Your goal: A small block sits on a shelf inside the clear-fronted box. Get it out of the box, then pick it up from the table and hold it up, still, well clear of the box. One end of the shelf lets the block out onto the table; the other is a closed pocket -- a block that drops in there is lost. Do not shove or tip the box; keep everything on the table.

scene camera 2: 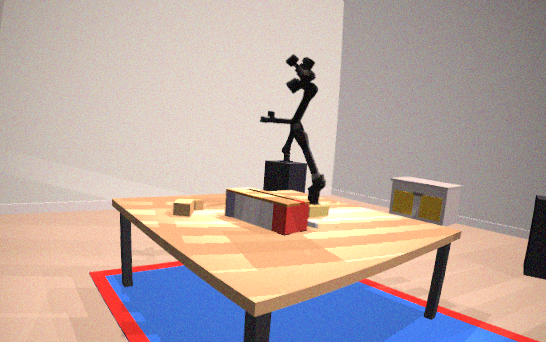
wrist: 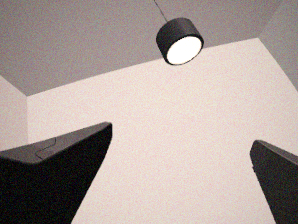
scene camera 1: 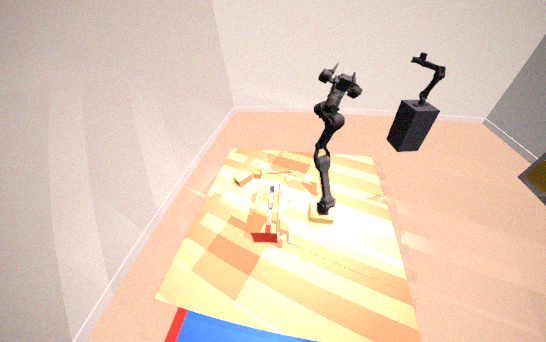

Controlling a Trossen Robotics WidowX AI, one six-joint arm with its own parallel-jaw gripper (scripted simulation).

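Observation:
Long box (scene camera 2: 283,214), (scene camera 1: 265,223); out of frame in the wrist view. My gripper (scene camera 1: 346,67), (wrist: 182,138).

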